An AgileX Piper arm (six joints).
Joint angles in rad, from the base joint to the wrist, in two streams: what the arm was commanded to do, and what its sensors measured. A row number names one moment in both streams.
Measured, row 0:
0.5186 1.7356 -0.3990 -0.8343 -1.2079 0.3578
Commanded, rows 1 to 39:
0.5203 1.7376 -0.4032 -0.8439 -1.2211 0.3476
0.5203 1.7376 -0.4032 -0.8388 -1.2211 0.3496
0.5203 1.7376 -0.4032 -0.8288 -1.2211 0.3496
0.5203 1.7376 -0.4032 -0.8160 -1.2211 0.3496
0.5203 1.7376 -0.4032 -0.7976 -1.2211 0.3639
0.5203 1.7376 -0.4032 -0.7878 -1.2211 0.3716
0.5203 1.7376 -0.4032 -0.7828 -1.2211 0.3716
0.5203 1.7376 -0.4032 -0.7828 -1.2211 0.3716
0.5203 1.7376 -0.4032 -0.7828 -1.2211 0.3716
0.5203 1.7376 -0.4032 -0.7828 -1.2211 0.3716
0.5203 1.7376 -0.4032 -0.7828 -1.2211 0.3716
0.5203 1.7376 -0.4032 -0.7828 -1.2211 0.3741
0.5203 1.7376 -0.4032 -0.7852 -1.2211 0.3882
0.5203 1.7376 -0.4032 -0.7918 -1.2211 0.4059
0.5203 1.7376 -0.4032 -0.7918 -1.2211 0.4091
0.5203 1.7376 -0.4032 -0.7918 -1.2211 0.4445
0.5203 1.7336 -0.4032 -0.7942 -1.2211 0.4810
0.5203 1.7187 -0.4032 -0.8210 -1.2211 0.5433
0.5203 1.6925 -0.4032 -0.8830 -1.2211 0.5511
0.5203 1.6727 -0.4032 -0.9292 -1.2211 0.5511
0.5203 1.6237 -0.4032 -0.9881 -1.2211 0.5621
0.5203 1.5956 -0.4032 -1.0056 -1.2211 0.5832
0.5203 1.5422 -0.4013 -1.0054 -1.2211 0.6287
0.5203 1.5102 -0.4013 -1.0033 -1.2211 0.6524
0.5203 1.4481 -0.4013 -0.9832 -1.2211 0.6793
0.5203 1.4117 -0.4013 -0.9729 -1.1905 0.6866
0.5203 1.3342 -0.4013 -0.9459 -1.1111 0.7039
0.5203 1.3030 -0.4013 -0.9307 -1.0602 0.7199
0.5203 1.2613 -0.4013 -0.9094 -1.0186 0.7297
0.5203 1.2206 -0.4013 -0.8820 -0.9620 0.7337
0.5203 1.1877 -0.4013 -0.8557 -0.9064 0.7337
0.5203 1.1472 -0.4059 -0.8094 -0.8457 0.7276
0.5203 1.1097 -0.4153 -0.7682 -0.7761 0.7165
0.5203 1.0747 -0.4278 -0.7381 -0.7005 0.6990
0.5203 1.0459 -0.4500 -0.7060 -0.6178 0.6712
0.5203 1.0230 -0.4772 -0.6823 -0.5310 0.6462
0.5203 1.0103 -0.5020 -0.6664 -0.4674 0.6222
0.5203 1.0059 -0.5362 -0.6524 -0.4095 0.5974
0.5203 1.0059 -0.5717 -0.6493 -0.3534 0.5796
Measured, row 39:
0.5186 1.0504 -0.4632 -0.7372 -0.5691 0.6665
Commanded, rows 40 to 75:
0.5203 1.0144 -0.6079 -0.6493 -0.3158 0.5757
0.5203 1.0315 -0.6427 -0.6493 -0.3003 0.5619
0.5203 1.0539 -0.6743 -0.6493 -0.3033 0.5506
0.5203 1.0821 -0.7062 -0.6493 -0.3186 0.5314
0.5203 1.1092 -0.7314 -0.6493 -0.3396 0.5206
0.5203 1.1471 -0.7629 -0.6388 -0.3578 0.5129
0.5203 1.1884 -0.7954 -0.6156 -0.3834 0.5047
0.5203 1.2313 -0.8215 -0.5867 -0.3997 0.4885
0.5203 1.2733 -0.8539 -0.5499 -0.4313 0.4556
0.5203 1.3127 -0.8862 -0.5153 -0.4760 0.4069
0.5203 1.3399 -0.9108 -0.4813 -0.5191 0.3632
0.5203 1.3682 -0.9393 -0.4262 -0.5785 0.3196
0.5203 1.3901 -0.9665 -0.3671 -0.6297 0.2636
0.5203 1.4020 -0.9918 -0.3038 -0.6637 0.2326
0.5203 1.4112 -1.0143 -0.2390 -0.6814 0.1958
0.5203 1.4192 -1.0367 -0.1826 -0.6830 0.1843
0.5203 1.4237 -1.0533 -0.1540 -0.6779 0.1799
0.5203 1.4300 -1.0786 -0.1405 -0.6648 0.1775
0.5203 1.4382 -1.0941 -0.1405 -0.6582 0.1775
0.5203 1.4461 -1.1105 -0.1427 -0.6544 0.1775
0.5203 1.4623 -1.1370 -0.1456 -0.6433 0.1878
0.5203 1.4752 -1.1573 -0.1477 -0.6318 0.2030
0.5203 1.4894 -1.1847 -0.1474 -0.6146 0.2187
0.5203 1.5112 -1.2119 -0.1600 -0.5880 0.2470
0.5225 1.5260 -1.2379 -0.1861 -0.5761 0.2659
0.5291 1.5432 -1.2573 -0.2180 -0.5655 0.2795
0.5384 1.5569 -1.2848 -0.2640 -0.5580 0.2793
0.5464 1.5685 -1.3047 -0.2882 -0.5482 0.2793
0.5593 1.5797 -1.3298 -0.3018 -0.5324 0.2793
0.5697 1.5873 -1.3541 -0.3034 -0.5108 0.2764
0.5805 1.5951 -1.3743 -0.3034 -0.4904 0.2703
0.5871 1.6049 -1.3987 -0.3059 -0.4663 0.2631
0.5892 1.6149 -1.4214 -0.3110 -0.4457 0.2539
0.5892 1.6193 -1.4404 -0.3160 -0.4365 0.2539
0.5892 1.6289 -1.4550 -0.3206 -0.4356 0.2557
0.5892 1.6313 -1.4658 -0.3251 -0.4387 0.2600
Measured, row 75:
0.5868 1.6208 -1.3980 -0.3073 -0.4326 0.2663
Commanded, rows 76 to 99:
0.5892 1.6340 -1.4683 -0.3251 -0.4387 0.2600
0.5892 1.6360 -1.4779 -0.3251 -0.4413 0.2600
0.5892 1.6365 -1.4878 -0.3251 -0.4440 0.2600
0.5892 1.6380 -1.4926 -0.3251 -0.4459 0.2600
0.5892 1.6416 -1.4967 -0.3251 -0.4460 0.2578
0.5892 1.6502 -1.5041 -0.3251 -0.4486 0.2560
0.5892 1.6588 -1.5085 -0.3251 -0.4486 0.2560
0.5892 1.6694 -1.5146 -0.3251 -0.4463 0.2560
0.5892 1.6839 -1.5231 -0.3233 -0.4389 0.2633
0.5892 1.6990 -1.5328 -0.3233 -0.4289 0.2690
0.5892 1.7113 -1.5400 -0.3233 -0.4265 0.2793
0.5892 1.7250 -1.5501 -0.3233 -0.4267 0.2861
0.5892 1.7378 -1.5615 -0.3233 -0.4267 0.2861
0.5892 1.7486 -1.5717 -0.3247 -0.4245 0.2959
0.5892 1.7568 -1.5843 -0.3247 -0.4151 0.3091
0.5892 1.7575 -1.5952 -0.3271 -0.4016 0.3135
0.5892 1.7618 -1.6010 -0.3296 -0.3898 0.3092
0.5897 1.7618 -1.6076 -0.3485 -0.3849 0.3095
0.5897 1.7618 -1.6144 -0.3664 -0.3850 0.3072
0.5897 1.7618 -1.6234 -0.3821 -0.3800 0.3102
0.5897 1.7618 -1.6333 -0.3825 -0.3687 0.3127
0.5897 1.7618 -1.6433 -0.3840 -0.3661 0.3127
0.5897 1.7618 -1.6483 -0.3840 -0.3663 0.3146
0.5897 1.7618 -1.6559 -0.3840 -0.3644 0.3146
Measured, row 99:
0.5889 1.7713 -1.6159 -0.3730 -0.3468 0.3097
